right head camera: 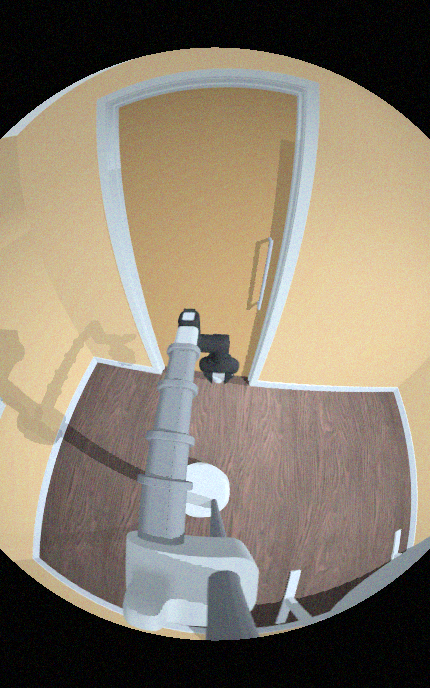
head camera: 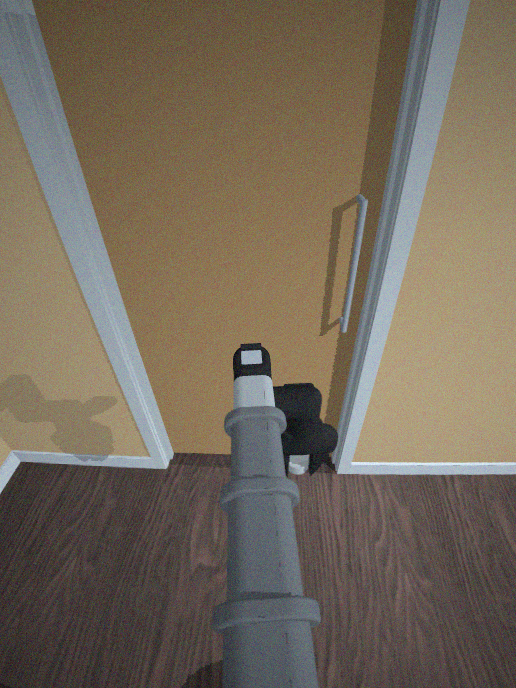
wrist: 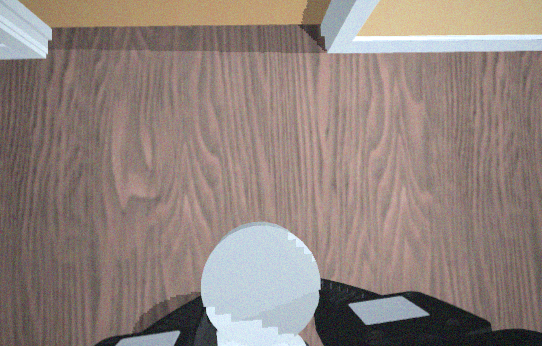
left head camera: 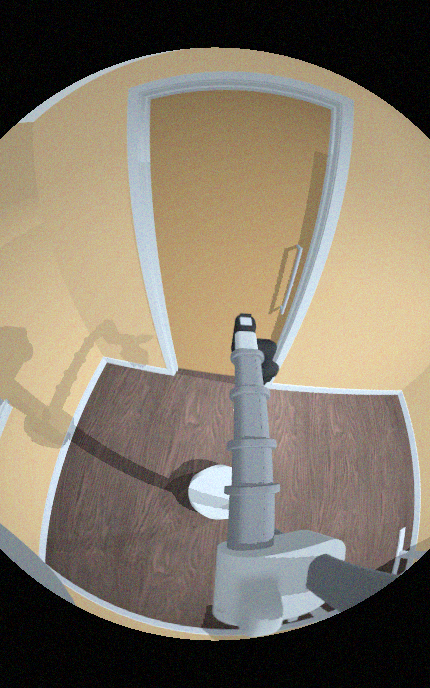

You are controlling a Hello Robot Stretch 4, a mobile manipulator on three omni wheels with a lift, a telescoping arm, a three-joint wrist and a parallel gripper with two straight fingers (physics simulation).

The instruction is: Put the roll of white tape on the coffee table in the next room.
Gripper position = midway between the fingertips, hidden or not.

Note:
I see my gripper [head camera: 298,471], a roll of white tape [wrist: 260,277] and a tan door [head camera: 236,164].
The tan door also shows in the right head camera view [right head camera: 206,172] and in the left head camera view [left head camera: 236,176]. My gripper also shows in the wrist view [wrist: 264,309].

